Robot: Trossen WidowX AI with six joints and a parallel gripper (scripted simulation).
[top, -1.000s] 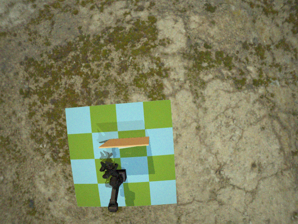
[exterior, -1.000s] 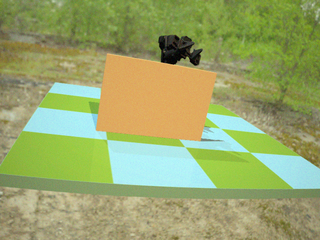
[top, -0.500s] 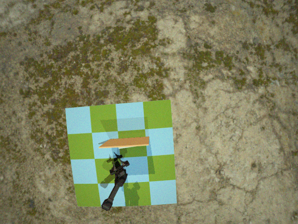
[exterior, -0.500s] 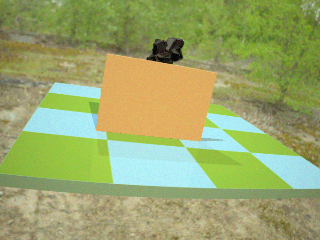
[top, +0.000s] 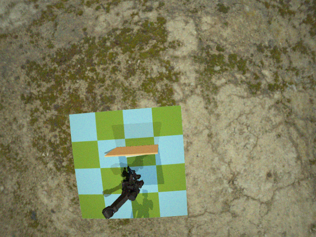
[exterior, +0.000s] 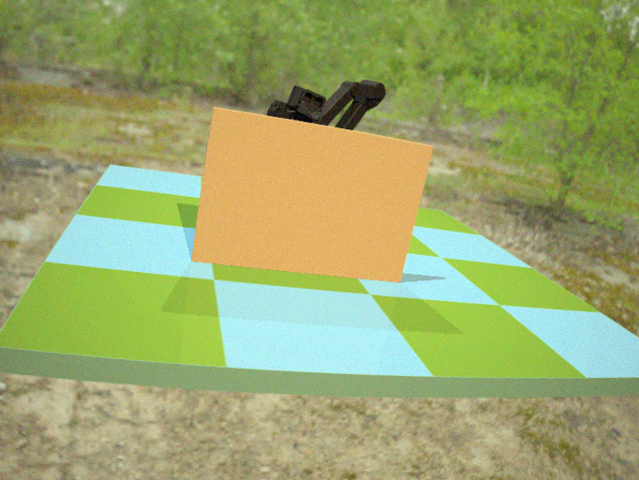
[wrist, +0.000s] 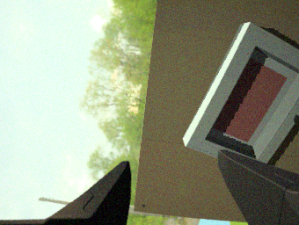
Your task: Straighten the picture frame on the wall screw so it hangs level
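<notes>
Now: the picture frame 150 mm ahead of my gripper tip, 40 mm to the right of it and 120 mm below it. Round my gripper tip: orange wall panel: 160 mm ahead, 40 mm to the right, 130 mm below.
</notes>
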